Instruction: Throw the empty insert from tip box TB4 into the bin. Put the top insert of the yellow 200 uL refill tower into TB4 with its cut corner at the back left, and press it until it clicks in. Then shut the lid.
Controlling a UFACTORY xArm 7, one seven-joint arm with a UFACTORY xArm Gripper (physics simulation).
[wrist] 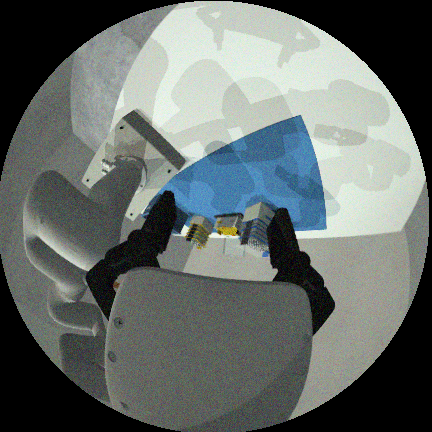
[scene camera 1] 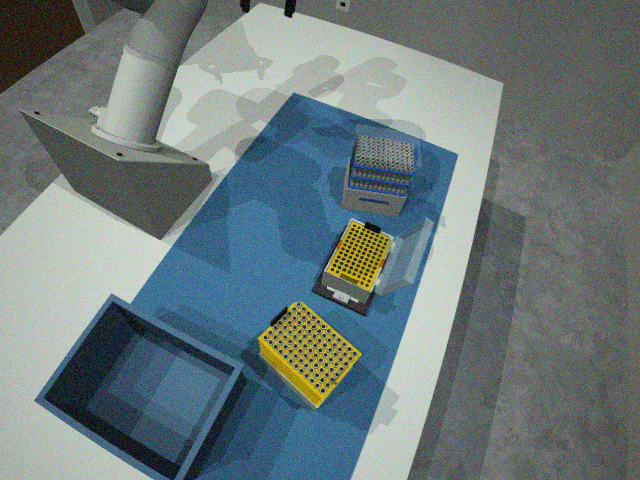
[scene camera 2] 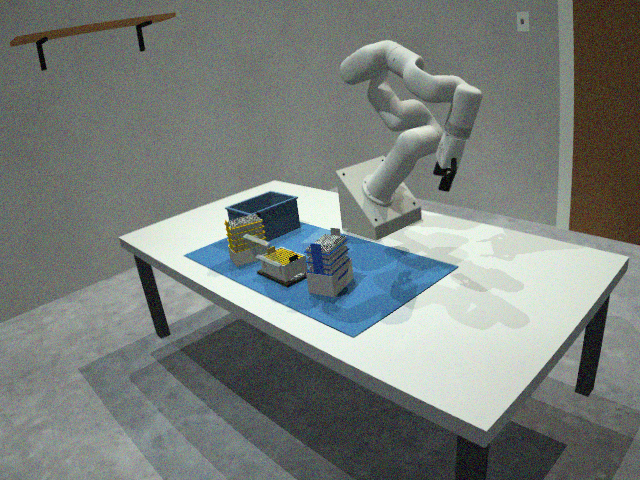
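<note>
Tip box TB4 (scene camera 1: 345, 283) (scene camera 2: 283, 270) stands on a dark base on the blue mat with its clear lid (scene camera 1: 408, 258) open. A yellow insert (scene camera 1: 360, 254) (scene camera 2: 284, 255) (wrist: 228, 231) with empty holes sits in it. The yellow refill tower (scene camera 1: 310, 351) (scene camera 2: 246, 238) (wrist: 199, 233) stands beside the box, its stacked inserts filled with tips. The bin (scene camera 1: 170, 335) (scene camera 2: 289, 217) is a blue open box; no insert shows inside it in scene camera 1. My gripper (scene camera 2: 445, 178) (wrist: 224, 210) is open and empty, high above the table and far from the box, tower and bin.
A blue refill tower (scene camera 1: 379, 173) (scene camera 2: 330, 266) (wrist: 257, 227) stands on the blue mat (scene camera 1: 258, 222) (scene camera 2: 372, 310) (wrist: 260, 145), on the other side of the box from the yellow tower. The arm's grey slanted base (scene camera 1: 124, 191) (scene camera 2: 361, 201) (wrist: 155, 137) stands beside the mat on the white table (scene camera 2: 465, 361).
</note>
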